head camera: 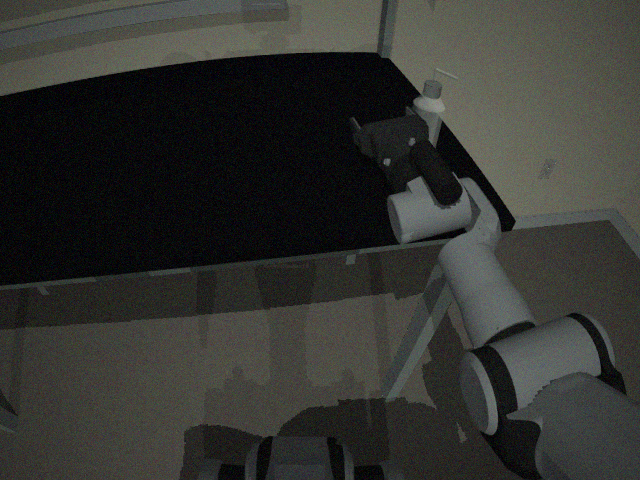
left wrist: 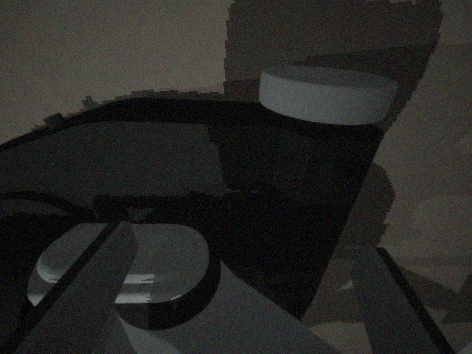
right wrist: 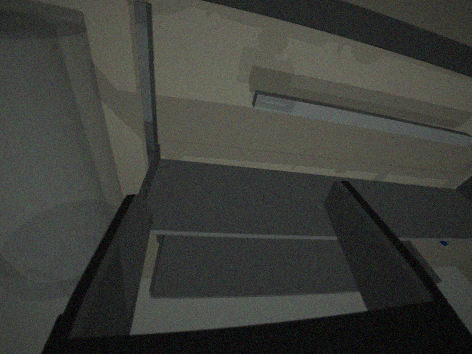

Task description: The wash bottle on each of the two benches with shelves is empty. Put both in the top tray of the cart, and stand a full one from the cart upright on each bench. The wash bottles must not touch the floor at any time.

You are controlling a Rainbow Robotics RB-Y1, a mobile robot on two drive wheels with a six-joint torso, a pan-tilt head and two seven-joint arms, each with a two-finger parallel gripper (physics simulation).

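Frame: origin at the robot's base, x left, y up, z ahead, level; millimetres.
Where they show: left gripper, fingertip midpoint: (left wrist: 243, 246); right gripper, fingertip midpoint: (head camera: 380, 116) (right wrist: 240, 199).
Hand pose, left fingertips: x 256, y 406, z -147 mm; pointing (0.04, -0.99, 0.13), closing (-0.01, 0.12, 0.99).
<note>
Each offset is from my left fingertips to the top centre of the thing. "spot": to the spot under its first point. Level surfaces: height alone.
A pale wash bottle @(dz +659, dx -492, dy +683 mm) (head camera: 428, 105) (right wrist: 45, 145) with a grey cap and thin spout stands upright near the right end of the black bench top @(dy +509 mm) (head camera: 206, 170). Its lower part is partly hidden behind the right gripper in the head view. It looks translucent in the right wrist view; its fill level is hard to tell. My right gripper (head camera: 382, 117) (right wrist: 240, 199) is open and empty, just left of the bottle, which lies outside its fingers. My left gripper (left wrist: 243, 246) is open, with no bottle between its fingers. The cart and the other bottles do not show.
A shelf post @(spot: dz +1158, dx -485, dy +605 mm) (head camera: 386, 28) (right wrist: 145, 75) rises at the bench's back right corner. A long pale bar @(spot: dz +1066, dx +153, dy +666 mm) (head camera: 155, 18) (right wrist: 350, 117) runs behind the bench. A slanted bench leg @(spot: dz +480, dx -548, dy +103 mm) (head camera: 421, 333) is below the front edge. A wall socket @(dz +1370, dx -1413, dy +52 mm) (head camera: 547, 168) is at the right.
</note>
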